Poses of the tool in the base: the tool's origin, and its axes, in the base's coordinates. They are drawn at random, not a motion.
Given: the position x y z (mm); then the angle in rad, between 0 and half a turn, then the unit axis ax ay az.
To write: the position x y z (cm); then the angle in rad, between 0 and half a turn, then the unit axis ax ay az. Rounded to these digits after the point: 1 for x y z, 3 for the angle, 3 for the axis.
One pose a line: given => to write
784 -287 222 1.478 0.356 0.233 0.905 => 78.4 -28.7 22.2 1.478 0.356 0.233 0.905
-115 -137 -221 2.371 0.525 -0.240 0.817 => -11.5 -13.7 -22.1 2.371 0.525 -0.240 0.817
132 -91 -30 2.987 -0.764 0.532 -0.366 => 13.2 -9.1 -3.0 2.987 -0.764 0.532 -0.366
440 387 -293 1.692 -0.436 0.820 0.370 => 44.0 38.7 -29.3 1.692 -0.436 0.820 0.370
